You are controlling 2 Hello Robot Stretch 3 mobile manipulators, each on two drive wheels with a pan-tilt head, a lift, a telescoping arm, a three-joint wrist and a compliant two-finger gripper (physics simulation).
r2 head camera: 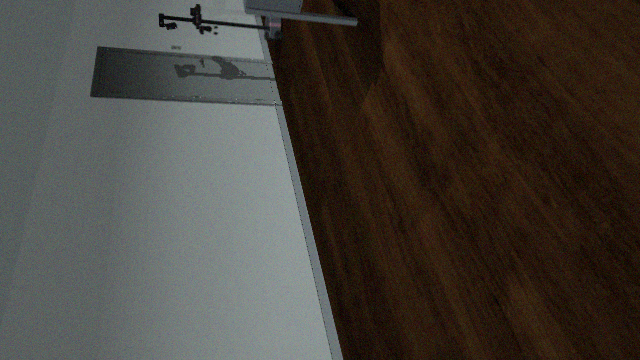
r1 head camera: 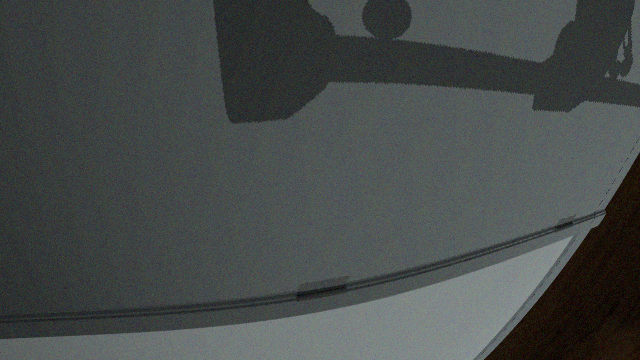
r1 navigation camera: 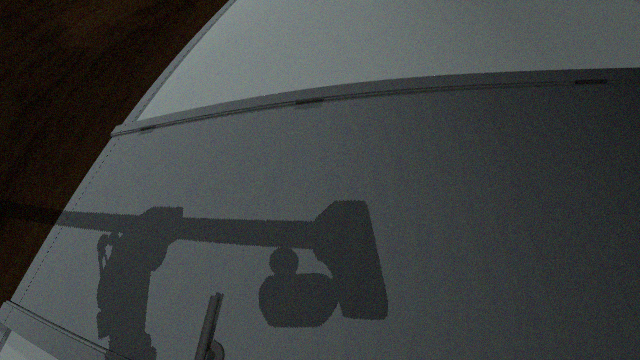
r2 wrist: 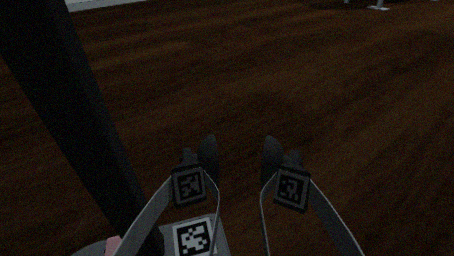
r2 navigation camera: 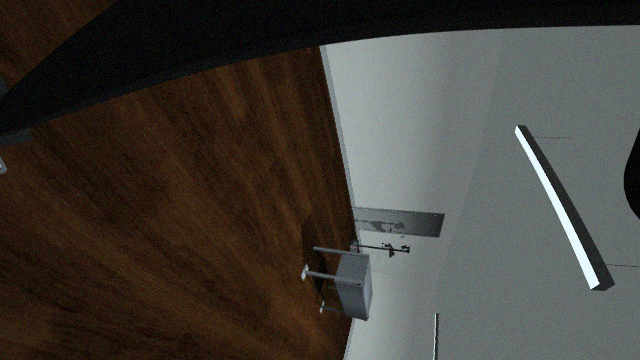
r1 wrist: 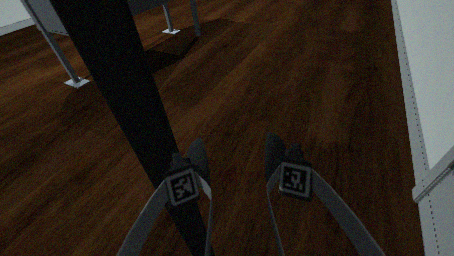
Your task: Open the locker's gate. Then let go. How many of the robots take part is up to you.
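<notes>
The locker's gate is a tall grey panel that looks flush with the white wall. Its lever handle shows at the bottom of r1's navigation view and does not show in r1's head view. Robot r1 stands by the gate, and its shadow falls on the panel. The r1 gripper is open and empty above the brown floor, with nothing between its fingertips. The r2 gripper is open and empty over the floor, far from the gate.
A grey box-like table on thin legs stands near r1; its legs also show in r1's wrist view. The white wall runs along the brown wooden floor. A long light hangs overhead.
</notes>
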